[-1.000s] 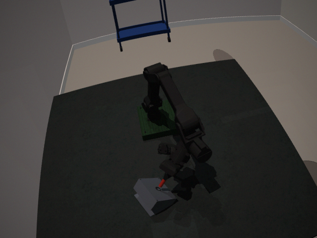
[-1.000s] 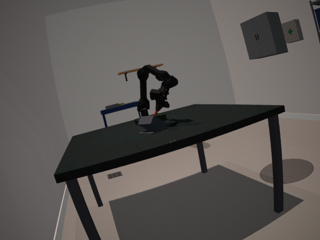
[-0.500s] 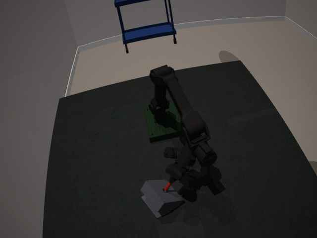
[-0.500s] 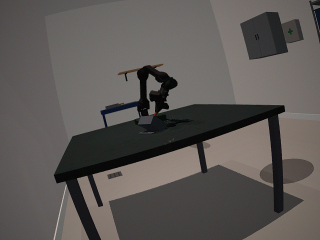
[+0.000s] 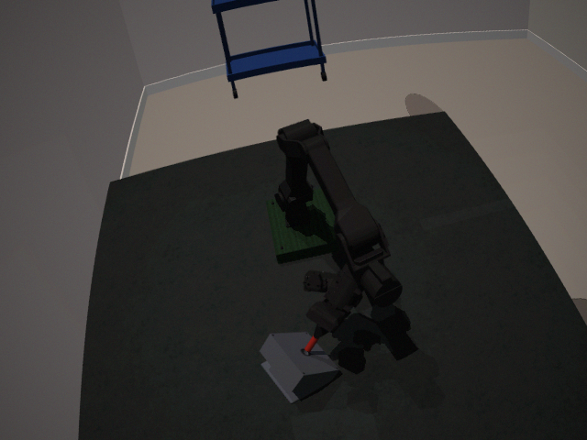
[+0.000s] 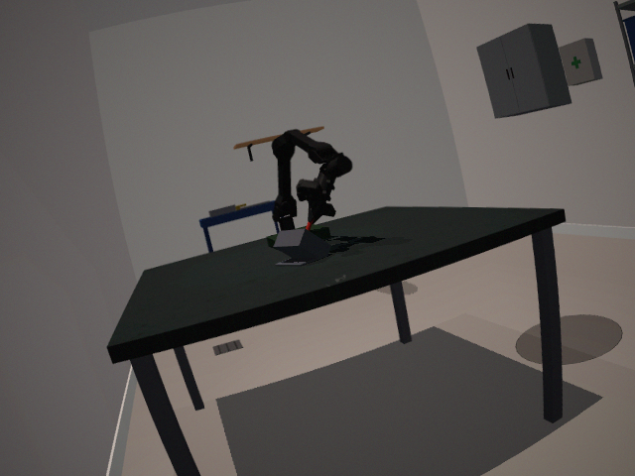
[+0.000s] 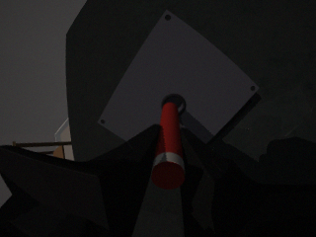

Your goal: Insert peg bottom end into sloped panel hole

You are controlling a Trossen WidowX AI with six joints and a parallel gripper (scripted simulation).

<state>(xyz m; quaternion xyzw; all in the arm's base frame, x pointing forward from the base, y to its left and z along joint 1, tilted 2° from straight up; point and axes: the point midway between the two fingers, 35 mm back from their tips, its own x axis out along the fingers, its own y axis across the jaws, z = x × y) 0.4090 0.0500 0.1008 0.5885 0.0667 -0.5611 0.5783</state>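
The grey sloped panel is 20 mm ahead of my gripper tip, 40 mm to the right of it and 60 mm below it. Round my gripper tip: round red peg 10 mm behind, 10 mm to the left, 10 mm above.
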